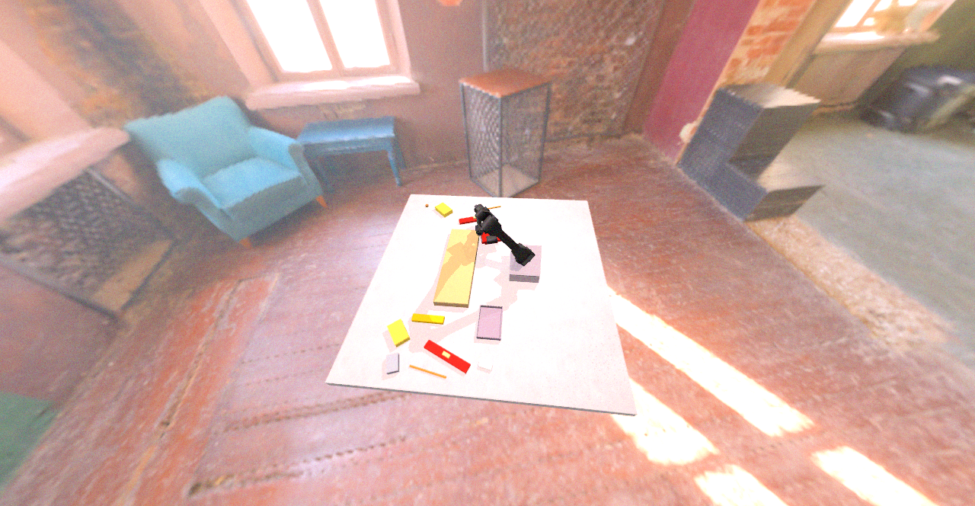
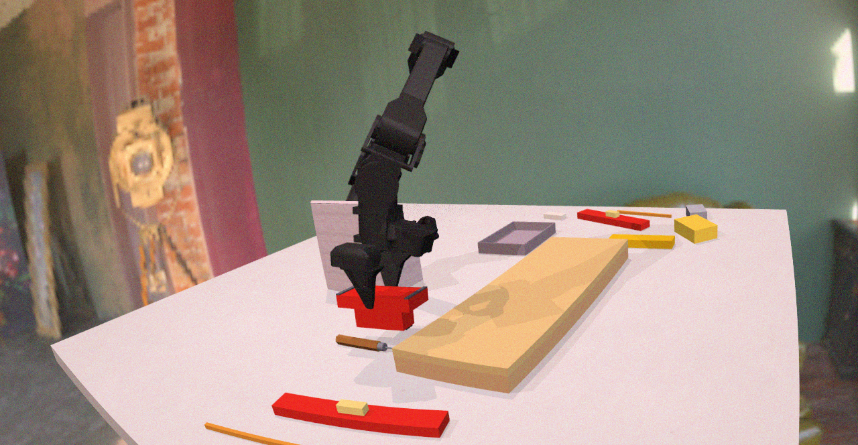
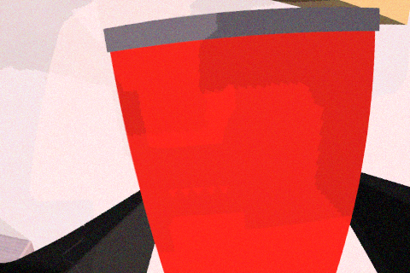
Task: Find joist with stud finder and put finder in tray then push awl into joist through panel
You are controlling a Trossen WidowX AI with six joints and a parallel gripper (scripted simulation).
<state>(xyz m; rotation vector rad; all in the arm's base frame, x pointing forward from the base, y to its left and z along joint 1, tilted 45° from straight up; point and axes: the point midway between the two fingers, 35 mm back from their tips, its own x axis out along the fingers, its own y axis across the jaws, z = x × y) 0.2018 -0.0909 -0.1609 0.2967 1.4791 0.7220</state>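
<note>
Now: the red stud finder 2 cm ahead of my gripper tip and 2 cm below it. The rest, counted from my gripper tip: awl 1 cm ahead, 4 cm to the right, 6 cm below; grey tray 5 cm behind, 51 cm to the left, 5 cm below; square light 3 cm ahead, 4 cm below.
</note>
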